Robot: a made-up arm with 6 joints. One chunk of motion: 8 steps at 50 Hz.
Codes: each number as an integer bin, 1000 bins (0 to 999) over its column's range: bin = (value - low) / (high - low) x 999, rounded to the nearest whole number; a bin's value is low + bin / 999 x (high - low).
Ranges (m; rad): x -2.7..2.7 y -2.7..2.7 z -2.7..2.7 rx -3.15..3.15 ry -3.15..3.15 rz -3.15..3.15
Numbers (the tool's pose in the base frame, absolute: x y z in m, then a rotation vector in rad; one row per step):
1: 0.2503 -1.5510 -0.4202 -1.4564 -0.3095 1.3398
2: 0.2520 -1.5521 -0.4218 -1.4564 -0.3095 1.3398
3: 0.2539 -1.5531 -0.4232 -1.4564 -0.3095 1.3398
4: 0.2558 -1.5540 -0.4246 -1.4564 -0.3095 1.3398
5: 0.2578 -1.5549 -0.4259 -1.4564 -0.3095 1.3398
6: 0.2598 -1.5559 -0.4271 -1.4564 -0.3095 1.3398
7: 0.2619 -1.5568 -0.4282 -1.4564 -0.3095 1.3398
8: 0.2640 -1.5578 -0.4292 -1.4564 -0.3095 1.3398
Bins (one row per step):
1: 546 213 422 269 450 712
2: 546 212 421 269 450 712
3: 546 212 421 269 450 712
4: 547 212 421 269 450 712
5: 547 212 421 269 450 712
6: 548 212 420 269 450 712
7: 548 211 420 269 450 712
8: 548 211 420 269 450 712

